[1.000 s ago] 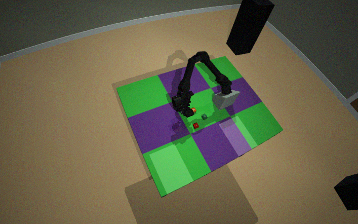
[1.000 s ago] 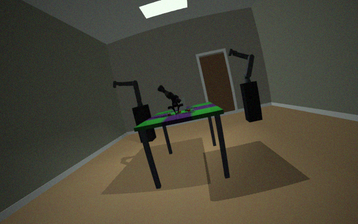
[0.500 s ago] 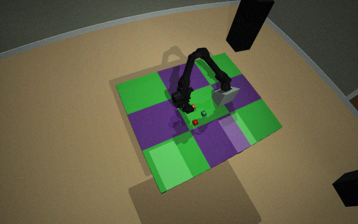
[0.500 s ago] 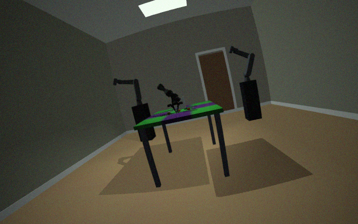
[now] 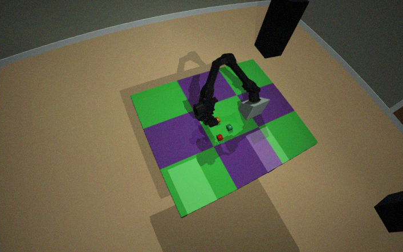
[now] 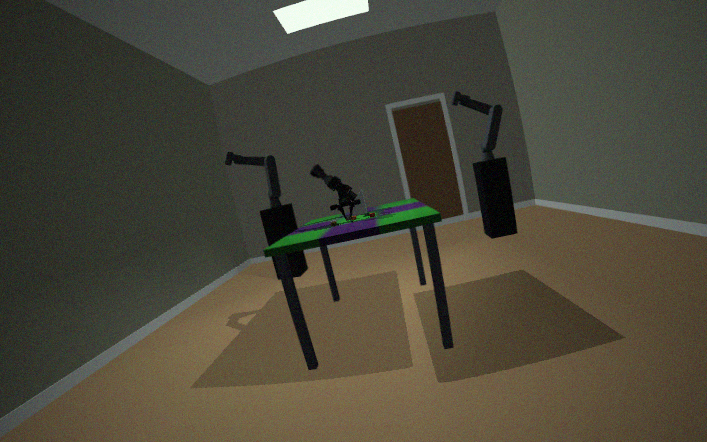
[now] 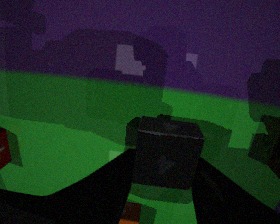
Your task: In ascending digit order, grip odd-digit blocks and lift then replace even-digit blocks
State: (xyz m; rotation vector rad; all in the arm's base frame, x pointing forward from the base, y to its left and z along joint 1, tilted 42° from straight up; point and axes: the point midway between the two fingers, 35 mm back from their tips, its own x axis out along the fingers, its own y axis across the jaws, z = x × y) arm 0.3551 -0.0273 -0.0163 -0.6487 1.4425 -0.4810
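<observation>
My gripper tip is now 100 mm to the left of the yellow block, 10 mm short of it and 10 mm above it. Round my gripper tip: grey block: right at my gripper tip; then white block: 120 mm to the right, 70 mm behind, 10 mm below; then red block: 140 mm to the left, 40 mm behind, 10 mm below.
</observation>
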